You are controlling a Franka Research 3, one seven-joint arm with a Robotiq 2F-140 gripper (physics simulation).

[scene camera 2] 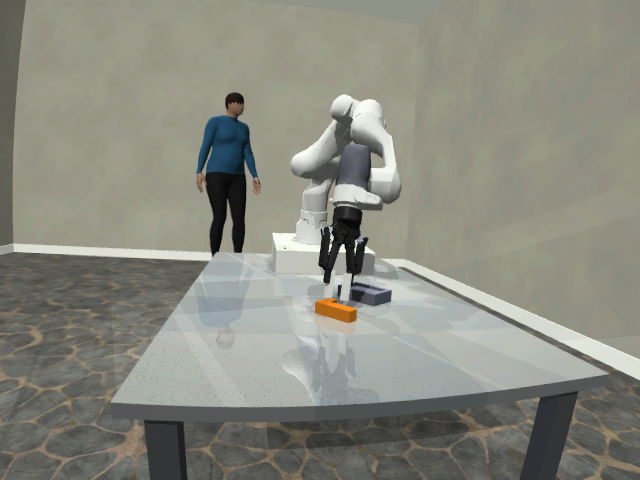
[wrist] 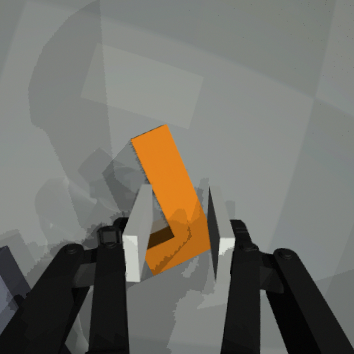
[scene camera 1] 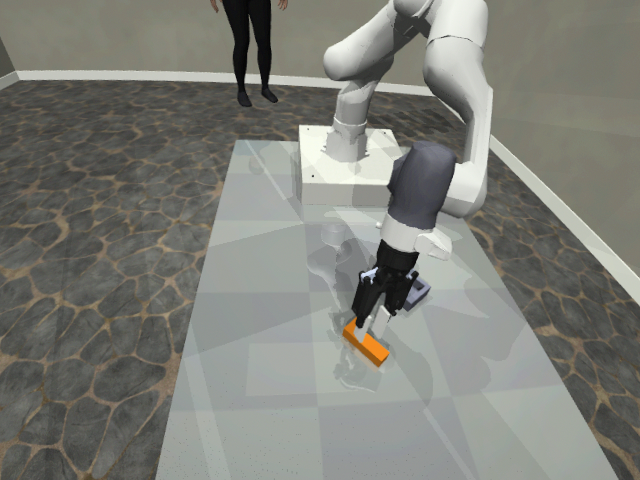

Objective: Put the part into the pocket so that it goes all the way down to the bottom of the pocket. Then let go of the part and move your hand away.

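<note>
The part, an orange L-shaped block (scene camera 1: 373, 349) (scene camera 2: 334, 311) (wrist: 172, 175), lies flat on the table, apart from the pocket. Its long leg points away from the gripper in the wrist view. The pocket is a dark grey-blue open block (scene camera 1: 416, 299) (scene camera 2: 381, 297) (wrist: 9, 280), behind and to the right of the part in the scene views and cut off at the left edge in the wrist view. My gripper (scene camera 1: 370, 331) (scene camera 2: 337, 294) (wrist: 179, 203) is partly open with nothing held, close over the part's corner end. The left pad hides the short leg's tip in the wrist view. Exact fingertip height is unclear.
The glossy grey table (scene camera 1: 248, 439) (scene camera 2: 232, 382) carries both objects. The white robot base (scene camera 1: 343, 193) (scene camera 2: 294, 260) stands at its far end. A person (scene camera 1: 251, 46) (scene camera 2: 227, 144) stands on the floor beyond the table's far left side.
</note>
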